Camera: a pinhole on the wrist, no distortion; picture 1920 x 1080 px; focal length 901.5 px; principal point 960.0 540.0 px. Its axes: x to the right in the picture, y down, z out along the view. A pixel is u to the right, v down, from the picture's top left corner.
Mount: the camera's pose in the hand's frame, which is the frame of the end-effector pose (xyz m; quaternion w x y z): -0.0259 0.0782 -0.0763 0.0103 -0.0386 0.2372 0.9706
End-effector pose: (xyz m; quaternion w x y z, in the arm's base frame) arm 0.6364 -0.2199 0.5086 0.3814 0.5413 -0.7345 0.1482
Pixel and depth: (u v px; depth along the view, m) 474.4 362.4 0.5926
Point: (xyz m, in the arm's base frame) 0.0243 -0.4905 0.5022
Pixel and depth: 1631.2 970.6 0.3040
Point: 0.4924 -0.1489 0.1651
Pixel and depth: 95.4 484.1 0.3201
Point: 0.2951 -0.4465 0.5945
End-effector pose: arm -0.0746 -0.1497 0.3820 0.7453 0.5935 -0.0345 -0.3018
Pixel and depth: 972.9 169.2 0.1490
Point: -0.0329 -0.1326 0.5833
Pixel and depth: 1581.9 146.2 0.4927
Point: -0.2858 -0.1031 1.0204
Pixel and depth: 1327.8 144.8 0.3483
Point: -0.1347 -0.1457 0.8223
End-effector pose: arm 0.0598 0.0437 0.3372 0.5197 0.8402 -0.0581 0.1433
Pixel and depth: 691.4 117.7 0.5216
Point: 0.0762 -0.4474 0.7071
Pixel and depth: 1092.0 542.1 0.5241
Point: -0.0825 -0.4477 0.4088
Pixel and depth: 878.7 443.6 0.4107
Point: 0.0176 -0.3361 0.4820
